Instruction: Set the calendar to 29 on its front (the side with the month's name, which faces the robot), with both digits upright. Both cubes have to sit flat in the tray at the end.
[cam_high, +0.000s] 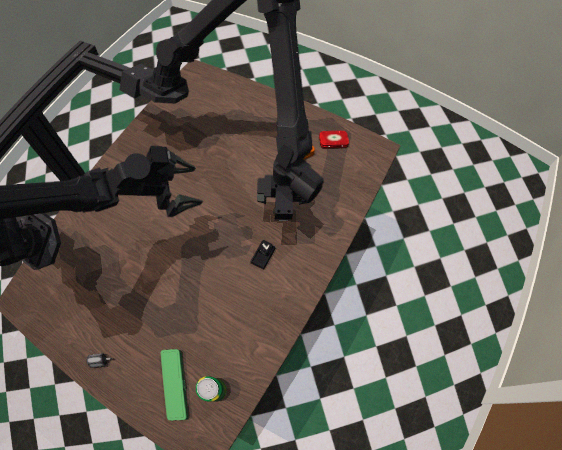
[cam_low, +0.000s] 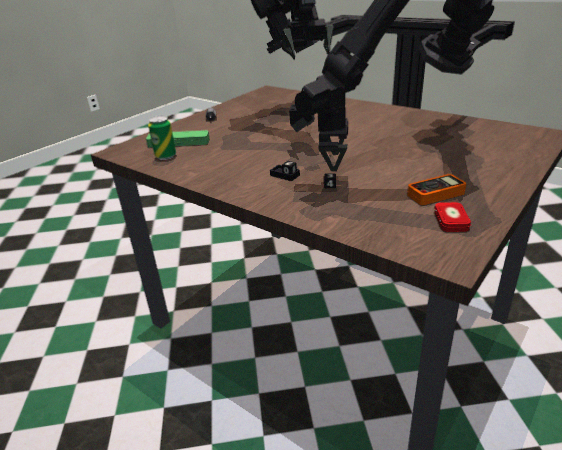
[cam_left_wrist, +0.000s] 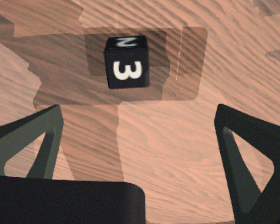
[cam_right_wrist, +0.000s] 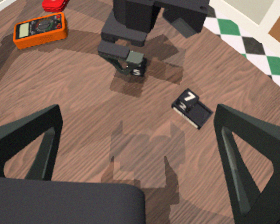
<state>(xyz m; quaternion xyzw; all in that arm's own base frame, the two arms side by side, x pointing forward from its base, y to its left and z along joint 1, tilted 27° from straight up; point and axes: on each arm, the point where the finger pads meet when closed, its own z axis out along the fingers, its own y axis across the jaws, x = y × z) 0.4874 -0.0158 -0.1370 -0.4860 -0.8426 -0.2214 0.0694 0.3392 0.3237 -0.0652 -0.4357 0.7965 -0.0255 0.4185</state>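
Now: left hand 10 mm short of the black cube, 10 mm to the left of it and 60 mm above it. The rest, counted from my left hand: black calendar tray (20 mm ahead, 150 mm to the right, 60 mm below); then green case (10 mm ahead, 600 mm to the right, 60 mm below); then red box (20 mm ahead, 300 mm to the left, 60 mm below).
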